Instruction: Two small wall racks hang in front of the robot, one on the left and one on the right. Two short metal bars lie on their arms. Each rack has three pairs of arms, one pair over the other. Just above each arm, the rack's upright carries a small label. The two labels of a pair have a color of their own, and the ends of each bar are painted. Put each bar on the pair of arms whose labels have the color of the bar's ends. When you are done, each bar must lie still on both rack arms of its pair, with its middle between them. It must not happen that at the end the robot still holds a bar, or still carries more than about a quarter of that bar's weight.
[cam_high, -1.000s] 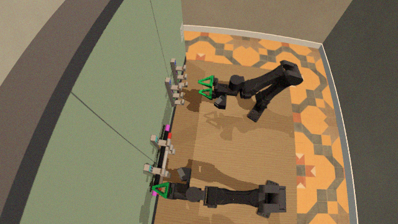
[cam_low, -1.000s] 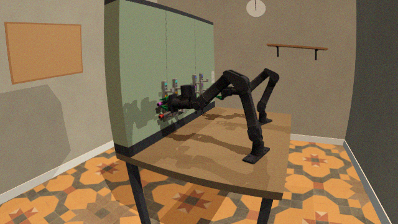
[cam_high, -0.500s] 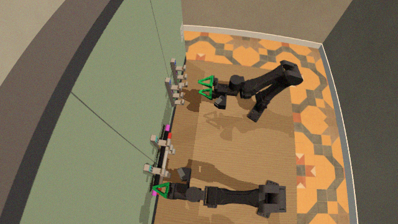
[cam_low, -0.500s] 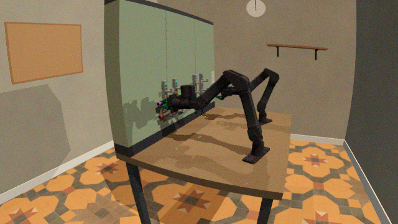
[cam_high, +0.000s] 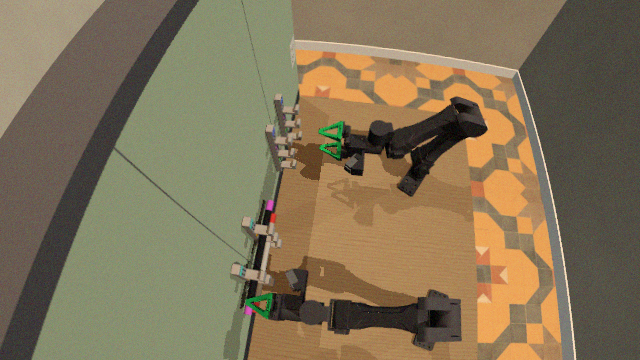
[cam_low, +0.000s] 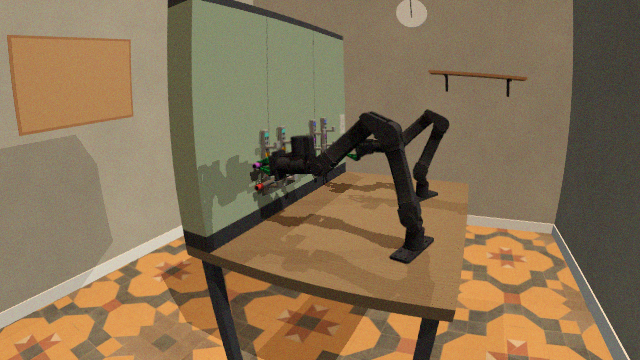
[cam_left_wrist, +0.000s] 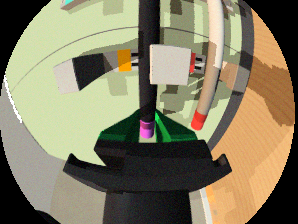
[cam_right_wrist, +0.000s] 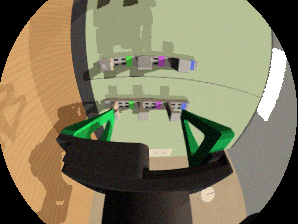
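Right now my left hand is 20 mm past the bar and 130 mm to the left of it. From my left hand the other things lie so: green wall panel 60 mm ahead, 320 mm to the right, 190 mm above.
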